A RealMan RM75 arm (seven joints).
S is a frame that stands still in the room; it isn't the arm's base.
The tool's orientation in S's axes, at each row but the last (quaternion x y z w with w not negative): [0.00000, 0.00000, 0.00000, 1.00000]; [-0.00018, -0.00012, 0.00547, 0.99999]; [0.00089, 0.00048, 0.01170, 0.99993]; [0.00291, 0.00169, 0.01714, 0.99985]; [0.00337, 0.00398, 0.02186, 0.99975]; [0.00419, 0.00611, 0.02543, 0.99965]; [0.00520, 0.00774, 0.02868, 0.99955]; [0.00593, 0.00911, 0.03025, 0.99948]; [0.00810, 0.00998, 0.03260, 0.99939]
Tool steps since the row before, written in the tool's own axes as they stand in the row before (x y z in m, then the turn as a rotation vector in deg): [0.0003, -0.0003, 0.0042, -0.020, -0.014, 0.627]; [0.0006, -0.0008, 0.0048, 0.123, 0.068, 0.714]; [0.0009, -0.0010, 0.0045, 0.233, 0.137, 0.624]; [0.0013, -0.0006, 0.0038, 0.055, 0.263, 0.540]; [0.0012, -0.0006, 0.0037, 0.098, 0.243, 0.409]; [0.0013, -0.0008, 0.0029, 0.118, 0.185, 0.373]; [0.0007, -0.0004, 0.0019, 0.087, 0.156, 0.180]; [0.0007, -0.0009, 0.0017, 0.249, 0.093, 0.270]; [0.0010, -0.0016, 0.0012, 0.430, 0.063, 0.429]
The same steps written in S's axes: [0.0003, -0.0003, 0.0042, -0.020, -0.014, 0.627]; [0.0006, -0.0008, 0.0048, 0.122, 0.070, 0.714]; [0.0009, -0.0010, 0.0045, 0.230, 0.141, 0.624]; [0.0013, -0.0006, 0.0038, 0.048, 0.262, 0.541]; [0.0013, -0.0006, 0.0037, 0.091, 0.244, 0.410]; [0.0014, -0.0008, 0.0029, 0.113, 0.188, 0.373]; [0.0008, -0.0004, 0.0019, 0.081, 0.159, 0.180]; [0.0008, -0.0009, 0.0017, 0.248, 0.105, 0.267]; [0.0011, -0.0015, 0.0012, 0.434, 0.084, 0.422]
